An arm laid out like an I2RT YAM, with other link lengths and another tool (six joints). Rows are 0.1 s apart.
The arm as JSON. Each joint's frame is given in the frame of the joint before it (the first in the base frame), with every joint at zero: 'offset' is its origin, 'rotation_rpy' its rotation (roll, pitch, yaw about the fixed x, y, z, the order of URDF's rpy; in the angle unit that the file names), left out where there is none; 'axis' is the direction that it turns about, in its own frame. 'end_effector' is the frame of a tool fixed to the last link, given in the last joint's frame.
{
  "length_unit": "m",
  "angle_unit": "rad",
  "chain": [
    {
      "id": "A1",
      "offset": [
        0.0,
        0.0,
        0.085
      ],
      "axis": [
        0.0,
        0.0,
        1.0
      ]
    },
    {
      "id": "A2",
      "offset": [
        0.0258,
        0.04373,
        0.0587
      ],
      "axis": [
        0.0,
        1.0,
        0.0
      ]
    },
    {
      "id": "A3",
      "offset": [
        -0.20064,
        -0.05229,
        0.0
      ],
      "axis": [
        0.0,
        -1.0,
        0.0
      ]
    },
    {
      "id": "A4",
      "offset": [
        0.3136,
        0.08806,
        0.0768
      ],
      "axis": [
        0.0,
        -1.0,
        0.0
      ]
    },
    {
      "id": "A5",
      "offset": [
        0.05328,
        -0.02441,
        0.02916
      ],
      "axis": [
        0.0,
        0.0,
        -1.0
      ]
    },
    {
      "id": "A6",
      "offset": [
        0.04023,
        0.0,
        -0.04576
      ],
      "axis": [
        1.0,
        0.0,
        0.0
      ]
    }
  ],
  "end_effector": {
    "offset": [
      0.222,
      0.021,
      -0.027
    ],
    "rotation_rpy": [
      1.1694,
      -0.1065,
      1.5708
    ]
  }
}
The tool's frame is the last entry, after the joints.
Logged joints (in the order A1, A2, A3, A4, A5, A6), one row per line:
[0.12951, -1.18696, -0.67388, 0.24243, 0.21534, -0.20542]
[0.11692, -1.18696, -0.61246, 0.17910, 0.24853, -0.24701]
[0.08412, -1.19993, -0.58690, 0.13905, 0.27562, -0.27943]
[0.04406, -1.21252, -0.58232, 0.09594, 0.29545, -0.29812]
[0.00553, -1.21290, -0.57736, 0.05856, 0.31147, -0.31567]
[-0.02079, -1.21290, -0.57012, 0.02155, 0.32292, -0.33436]
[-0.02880, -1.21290, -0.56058, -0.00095, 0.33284, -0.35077]
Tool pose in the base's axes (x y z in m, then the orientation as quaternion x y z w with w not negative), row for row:
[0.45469, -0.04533, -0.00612, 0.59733, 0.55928, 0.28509, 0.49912]
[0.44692, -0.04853, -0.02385, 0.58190, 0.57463, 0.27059, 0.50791]
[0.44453, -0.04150, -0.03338, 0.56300, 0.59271, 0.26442, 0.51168]
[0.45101, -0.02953, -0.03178, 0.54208, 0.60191, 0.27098, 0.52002]
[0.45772, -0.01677, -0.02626, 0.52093, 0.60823, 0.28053, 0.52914]
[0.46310, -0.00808, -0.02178, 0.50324, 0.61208, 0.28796, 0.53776]
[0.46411, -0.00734, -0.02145, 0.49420, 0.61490, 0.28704, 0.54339]
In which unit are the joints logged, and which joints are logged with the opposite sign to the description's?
The joints are logged in radians. Opposite sign: A1, A2, A3, A4.
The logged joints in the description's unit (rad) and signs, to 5 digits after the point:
[-0.12951, 1.18696, 0.67388, -0.24243, 0.21534, -0.20542]
[-0.11692, 1.18696, 0.61246, -0.17910, 0.24853, -0.24701]
[-0.08412, 1.19993, 0.58690, -0.13905, 0.27562, -0.27943]
[-0.04406, 1.21252, 0.58232, -0.09594, 0.29545, -0.29812]
[-0.00553, 1.21290, 0.57736, -0.05856, 0.31147, -0.31567]
[0.02079, 1.21290, 0.57012, -0.02155, 0.32292, -0.33436]
[0.02880, 1.21290, 0.56058, 0.00095, 0.33284, -0.35077]

